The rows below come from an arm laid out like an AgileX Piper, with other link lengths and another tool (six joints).
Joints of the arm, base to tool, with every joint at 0 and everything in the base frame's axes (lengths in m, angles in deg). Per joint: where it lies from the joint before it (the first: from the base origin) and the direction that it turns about. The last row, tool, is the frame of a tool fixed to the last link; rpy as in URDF.
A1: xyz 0 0 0.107 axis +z
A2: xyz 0 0 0 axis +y
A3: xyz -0.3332 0 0.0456 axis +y
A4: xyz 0.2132 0 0.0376 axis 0.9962 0 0.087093
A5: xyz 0 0 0 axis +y
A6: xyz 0.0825 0 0.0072 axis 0.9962 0 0.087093
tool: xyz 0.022 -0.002 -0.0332 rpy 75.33 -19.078 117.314
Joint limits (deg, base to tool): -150..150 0..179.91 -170..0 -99.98..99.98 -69.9..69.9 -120..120
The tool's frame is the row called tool.
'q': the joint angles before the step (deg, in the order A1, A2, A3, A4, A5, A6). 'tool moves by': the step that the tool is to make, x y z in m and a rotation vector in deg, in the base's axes. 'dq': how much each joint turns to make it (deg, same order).
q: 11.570, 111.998, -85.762, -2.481, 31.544, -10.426
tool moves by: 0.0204, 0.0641, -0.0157, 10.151, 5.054, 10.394
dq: 4.600, 7.540, -10.337, 20.614, 6.506, -14.757
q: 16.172, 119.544, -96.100, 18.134, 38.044, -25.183
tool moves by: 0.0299, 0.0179, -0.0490, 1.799, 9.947, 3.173
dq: -0.063, 11.911, -12.190, 4.295, 10.308, -1.416
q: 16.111, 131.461, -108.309, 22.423, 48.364, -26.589
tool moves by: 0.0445, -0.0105, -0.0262, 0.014, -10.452, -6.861
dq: -1.705, 5.712, -4.907, -2.557, -12.237, 2.150
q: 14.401, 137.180, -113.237, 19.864, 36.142, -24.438
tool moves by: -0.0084, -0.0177, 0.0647, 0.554, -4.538, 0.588
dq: -1.772, -6.947, -1.133, -0.070, 4.055, -1.324
